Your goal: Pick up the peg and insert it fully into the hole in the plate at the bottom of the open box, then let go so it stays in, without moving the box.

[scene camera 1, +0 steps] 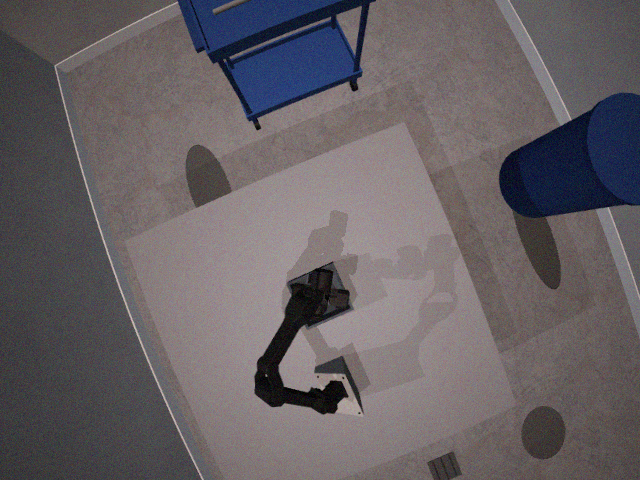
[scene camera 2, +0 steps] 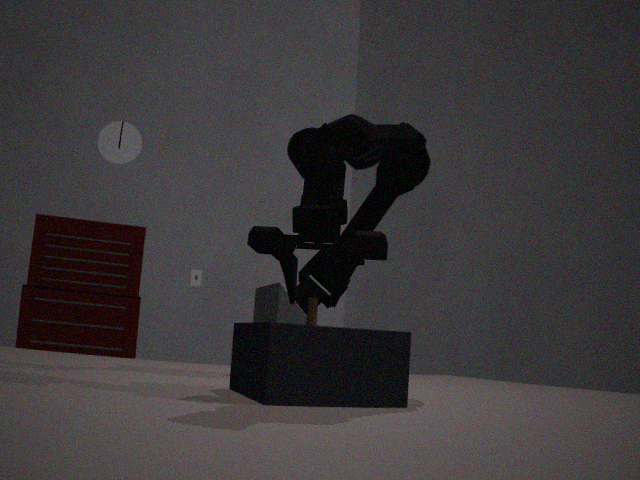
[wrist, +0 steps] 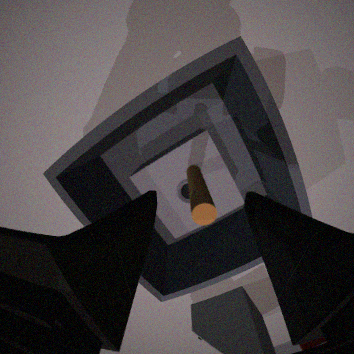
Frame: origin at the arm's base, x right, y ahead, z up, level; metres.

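Where they show: gripper, fingertip midpoint: [scene camera 2: 312, 305] [wrist: 201, 198]; arm's base, origin of the base link: [scene camera 1: 339, 388] [scene camera 2: 291, 309].
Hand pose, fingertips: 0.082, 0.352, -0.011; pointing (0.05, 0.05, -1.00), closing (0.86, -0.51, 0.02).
Things, the pixels of their top centre, and the offset from my fingertips, as dx, dy, dz. "pt": a spot on its surface instead. Level surfaces: height alone.
- orange-brown peg, middle of its top: [wrist: 204, 214] [scene camera 2: 313, 297] -0.002, -0.004, +0.011
- dark open box, middle of its top: [wrist: 191, 210] [scene camera 2: 316, 327] [scene camera 1: 320, 296] -0.016, -0.020, -0.029
- dark round hole, surface spot: [wrist: 185, 191] pt -0.023, -0.026, -0.087
- pale plate, middle of its top: [wrist: 189, 191] -0.016, -0.020, -0.066
- pale table, its level: dz -0.127
The orange-brown peg [scene camera 2: 312, 311] [wrist: 201, 197] stands roughly upright, its top above the rim of the dark open box [scene camera 1: 330, 318] [scene camera 2: 336, 366] [wrist: 127, 111]. In the wrist view the dark round hole [wrist: 185, 191] shows at the peg's left side in the pale plate [wrist: 222, 180], and the peg's lower end appears beyond the hole, not in it. Whether that end touches the plate is unclear. My gripper [scene camera 2: 311, 302] [wrist: 201, 198] is open above the box, one finger on each side of the peg, with gaps on both sides. In scene camera 1 the arm hides the peg and hole.
The arm's base bracket [scene camera 1: 354, 405] stands on the pale table [scene camera 1: 206, 258], near the box; its grey side [wrist: 227, 320] shows in the wrist view. A blue cart [scene camera 1: 305, 64], a blue barrel [scene camera 1: 563, 160] and a red tool chest [scene camera 2: 80, 289] stand farther off.
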